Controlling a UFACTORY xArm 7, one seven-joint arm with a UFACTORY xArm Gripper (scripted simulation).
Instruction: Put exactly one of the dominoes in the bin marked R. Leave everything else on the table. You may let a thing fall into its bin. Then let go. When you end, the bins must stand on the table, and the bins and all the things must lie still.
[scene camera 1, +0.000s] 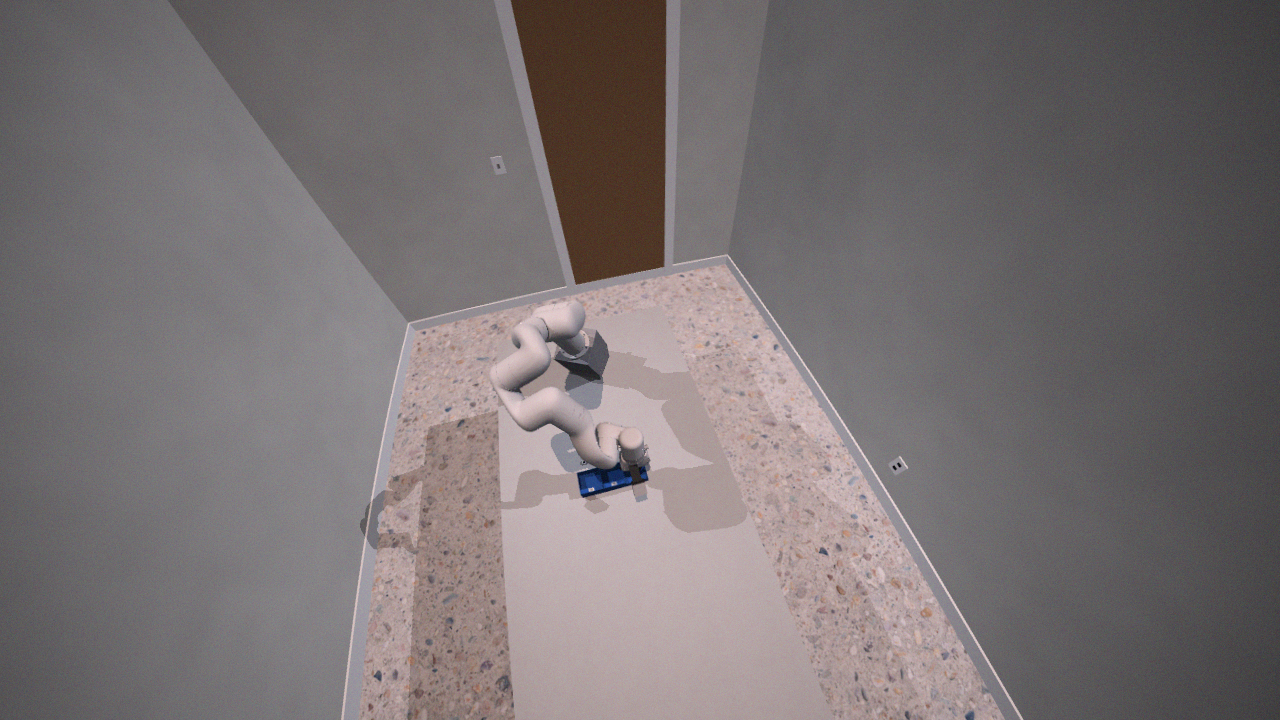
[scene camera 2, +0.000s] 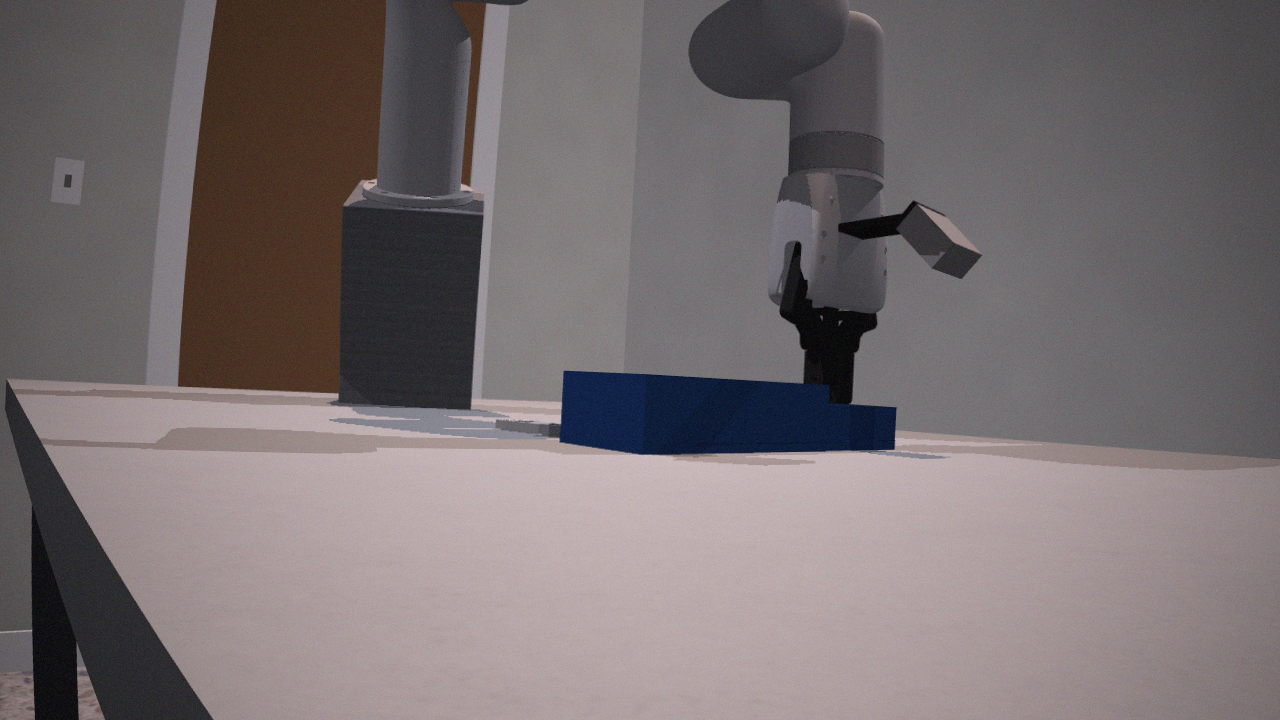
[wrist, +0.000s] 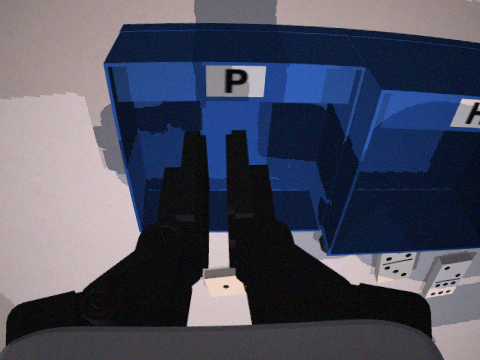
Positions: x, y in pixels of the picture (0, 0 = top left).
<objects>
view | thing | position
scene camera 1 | blue bin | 588, 480
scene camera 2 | my gripper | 827, 403
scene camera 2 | blue bin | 645, 414
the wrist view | my gripper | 217, 160
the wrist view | white domino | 221, 282
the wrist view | blue bin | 319, 93
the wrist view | white domino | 391, 266
</objects>
